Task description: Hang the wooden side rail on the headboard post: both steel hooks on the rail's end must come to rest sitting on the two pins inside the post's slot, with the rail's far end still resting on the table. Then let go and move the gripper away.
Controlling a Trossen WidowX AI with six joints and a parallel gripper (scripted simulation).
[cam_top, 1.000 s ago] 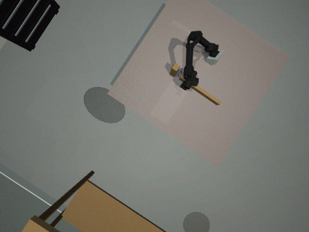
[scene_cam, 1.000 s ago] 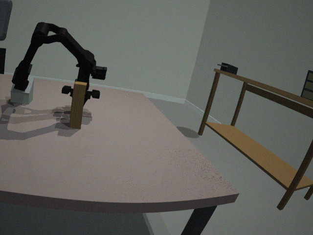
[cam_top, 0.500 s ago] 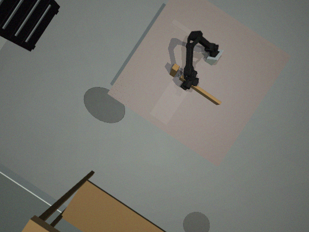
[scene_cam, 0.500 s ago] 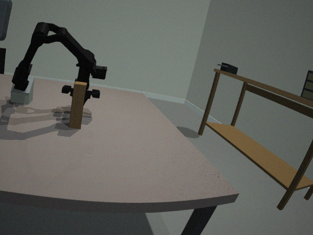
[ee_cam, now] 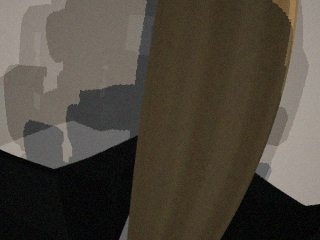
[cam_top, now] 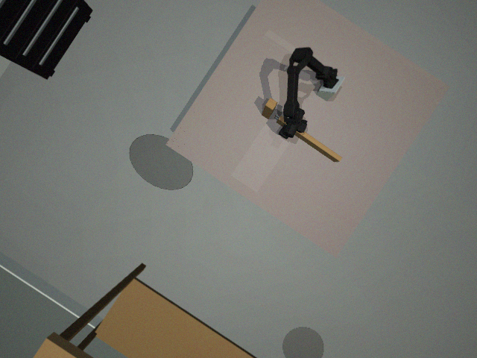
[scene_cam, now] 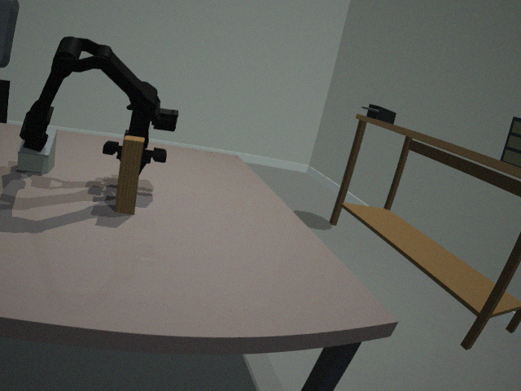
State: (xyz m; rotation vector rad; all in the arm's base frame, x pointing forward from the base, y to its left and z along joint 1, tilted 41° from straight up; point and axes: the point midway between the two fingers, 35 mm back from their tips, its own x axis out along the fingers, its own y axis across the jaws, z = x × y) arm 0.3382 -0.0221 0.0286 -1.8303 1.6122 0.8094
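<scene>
Now: gripper tip 150 mm to the left of the wooden headboard post, 60 mm below it and 10 mm short of it.
</scene>
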